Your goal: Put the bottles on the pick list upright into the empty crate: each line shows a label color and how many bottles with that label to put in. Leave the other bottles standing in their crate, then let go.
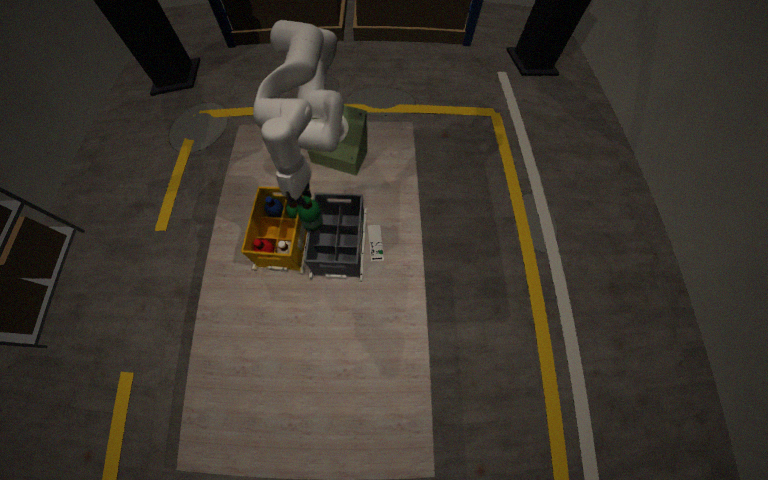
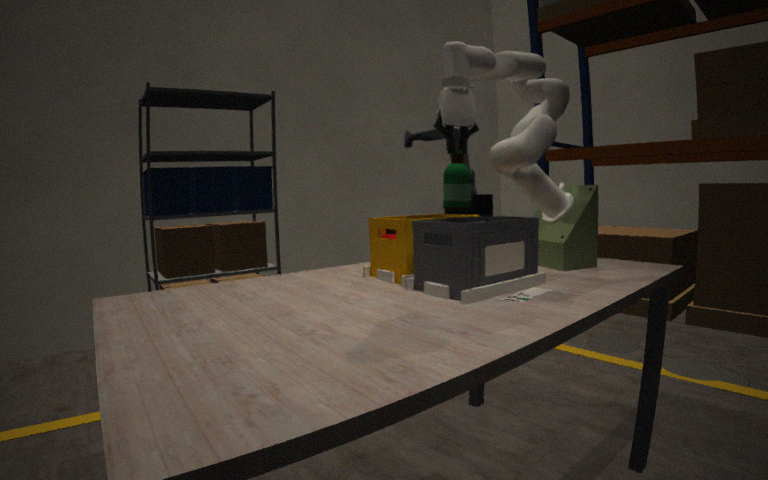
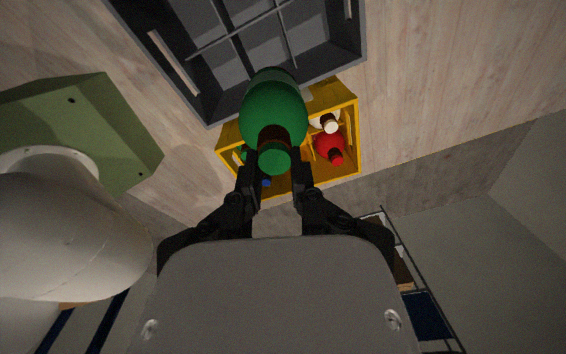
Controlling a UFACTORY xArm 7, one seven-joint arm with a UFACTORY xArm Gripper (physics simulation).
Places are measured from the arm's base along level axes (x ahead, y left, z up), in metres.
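Pixels of known places: gripper, fingertip midpoint: (image 1: 304, 200) (image 2: 457, 153) (image 3: 275, 161); arm's base, link origin: (image 2: 558, 208) (image 3: 51, 175).
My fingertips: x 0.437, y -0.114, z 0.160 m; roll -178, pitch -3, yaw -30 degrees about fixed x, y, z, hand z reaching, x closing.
For each thing: its top centre in the pictures, then the offset to it from my fingertips. Level surfaces: height alone.
- dark grey crate, top centre: (image 3: 249, 28) (image 2: 477, 218) (image 1: 334, 226) dx +0.020, dy +0.071, dz -0.171 m
- yellow crate, top centre: (image 3: 295, 163) (image 2: 424, 216) (image 1: 273, 219) dx -0.045, dy -0.152, dz -0.171 m
- blue bottle, top centre: (image 3: 265, 183) (image 1: 268, 199) dx -0.141, dy -0.174, dz -0.184 m
- red bottle, top centre: (image 3: 337, 161) (image 1: 257, 242) dx +0.032, dy -0.218, dz -0.184 m
- white bottle, top centre: (image 3: 331, 127) (image 1: 281, 243) dx +0.053, dy -0.127, dz -0.184 m
- pick list, top centre: (image 2: 527, 294) (image 1: 375, 242) dx +0.035, dy +0.219, dz -0.345 m
- table, surface height: dz -0.347 m
My gripper (image 1: 305, 195) (image 2: 457, 151) (image 3: 275, 161) is shut on the neck of a green bottle (image 1: 309, 211) (image 2: 457, 186) (image 3: 273, 112). The bottle hangs upright above the rims, near where the two crates adjoin. The dark grey crate (image 1: 334, 269) (image 2: 441, 266) (image 3: 345, 37) has dividers and its visible compartments are empty. The yellow crate (image 1: 275, 261) (image 2: 389, 257) (image 3: 330, 98) holds a blue bottle (image 1: 272, 207) (image 3: 266, 183), another green bottle (image 1: 291, 210) (image 3: 244, 153), a red bottle (image 1: 261, 245) (image 3: 330, 144) and a white bottle (image 1: 283, 246) (image 3: 329, 123). The pick list (image 1: 374, 233) (image 2: 538, 291) shows a green mark; its writing is too small to read.
The green arm base block (image 1: 353, 141) (image 2: 574, 254) (image 3: 120, 135) stands behind the crates. Low pale strips (image 2: 504, 287) edge the crates on the table (image 1: 311, 367) (image 2: 254, 350) (image 3: 450, 75). A metal shelf rack (image 2: 209, 99) stands beyond the table.
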